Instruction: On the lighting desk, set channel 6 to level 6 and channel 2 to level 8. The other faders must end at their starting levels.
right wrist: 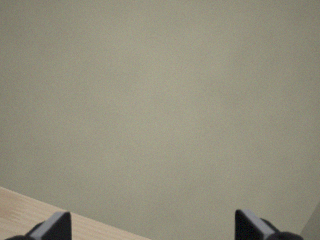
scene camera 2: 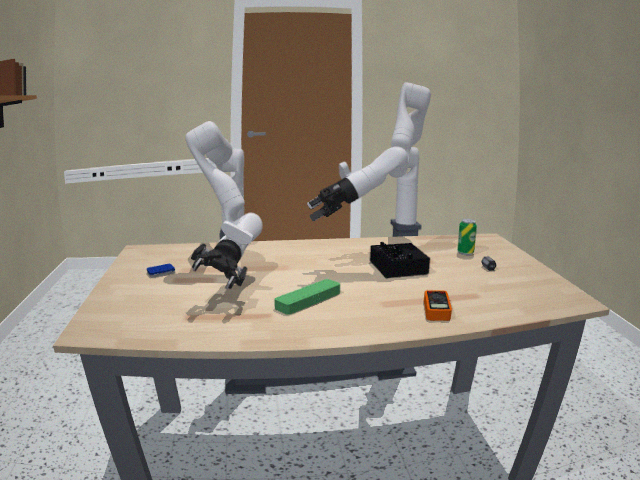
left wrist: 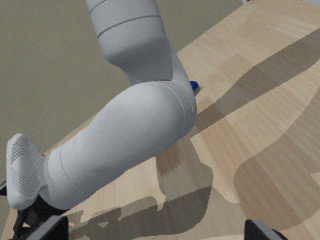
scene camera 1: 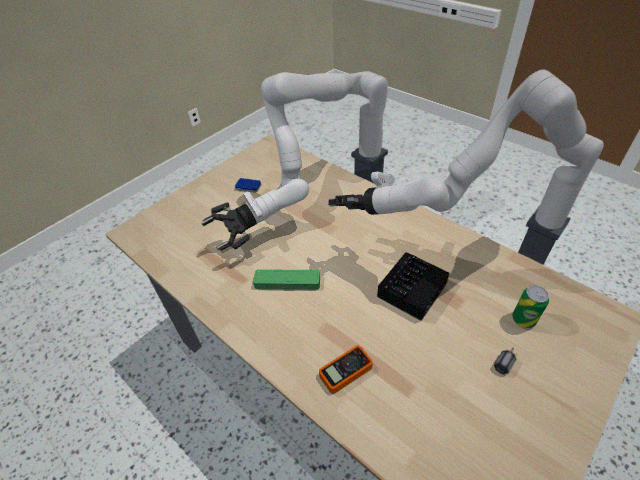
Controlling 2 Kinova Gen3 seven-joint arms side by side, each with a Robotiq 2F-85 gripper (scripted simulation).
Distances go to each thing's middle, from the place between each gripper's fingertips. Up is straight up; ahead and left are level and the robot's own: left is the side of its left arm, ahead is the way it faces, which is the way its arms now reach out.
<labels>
The green box point(scene camera 1: 263, 278) lies 220 mm ahead of my left hand point(scene camera 2: 309, 212), 170 mm below it and 50 mm to the right of it.
Now: the green box 250 mm to the left of my right hand point(scene camera 2: 210, 277), 90 mm below it and 60 mm behind it.
</labels>
